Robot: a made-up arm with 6 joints.
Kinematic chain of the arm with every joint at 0, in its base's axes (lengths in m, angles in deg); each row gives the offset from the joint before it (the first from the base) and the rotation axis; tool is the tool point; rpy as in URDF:
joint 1: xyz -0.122 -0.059 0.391 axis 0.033 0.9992 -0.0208
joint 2: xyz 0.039 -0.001 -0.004 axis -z
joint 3: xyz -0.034 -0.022 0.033 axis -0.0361 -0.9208 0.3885
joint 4: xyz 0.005 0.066 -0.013 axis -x
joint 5: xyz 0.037 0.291 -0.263 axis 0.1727 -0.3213 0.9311
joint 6: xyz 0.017 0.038 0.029 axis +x
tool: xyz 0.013 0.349 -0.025 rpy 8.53 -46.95 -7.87
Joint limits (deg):
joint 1: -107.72..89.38
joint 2: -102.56..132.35
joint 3: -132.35..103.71
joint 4: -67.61..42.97
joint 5: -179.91..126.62
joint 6: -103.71..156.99
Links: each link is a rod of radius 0.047 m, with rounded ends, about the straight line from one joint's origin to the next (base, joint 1, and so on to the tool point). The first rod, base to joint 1, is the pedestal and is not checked.
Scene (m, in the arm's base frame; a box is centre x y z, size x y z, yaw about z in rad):
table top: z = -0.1
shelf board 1: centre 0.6 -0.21 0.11 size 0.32 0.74 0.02 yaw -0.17
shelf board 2: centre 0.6 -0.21 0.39 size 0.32 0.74 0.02 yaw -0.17
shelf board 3: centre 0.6 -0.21 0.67 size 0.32 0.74 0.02 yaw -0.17
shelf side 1: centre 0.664 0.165 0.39 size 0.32 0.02 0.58 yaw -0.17
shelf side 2: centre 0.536 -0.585 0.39 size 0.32 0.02 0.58 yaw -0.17
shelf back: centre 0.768 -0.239 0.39 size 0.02 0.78 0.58 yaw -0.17
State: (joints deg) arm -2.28 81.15 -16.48 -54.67 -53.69 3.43
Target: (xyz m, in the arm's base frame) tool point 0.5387 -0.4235 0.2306
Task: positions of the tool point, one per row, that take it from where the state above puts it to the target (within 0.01 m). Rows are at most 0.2 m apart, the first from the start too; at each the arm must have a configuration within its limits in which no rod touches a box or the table.
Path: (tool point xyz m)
1: 0.4905 -0.4009 0.5559
2: 0.4255 -0.3969 0.5548
3: 0.3551 -0.3795 0.5521
4: 0.2825 -0.3479 0.5515
5: 0.3129 -0.3788 0.3965
6: 0.2965 -0.3819 0.2306
7: 0.3629 -0.4083 0.2213
8: 0.4281 -0.4243 0.2214
9: 0.4879 -0.4293 0.2263
10: 0.5387 -0.4235 0.2307

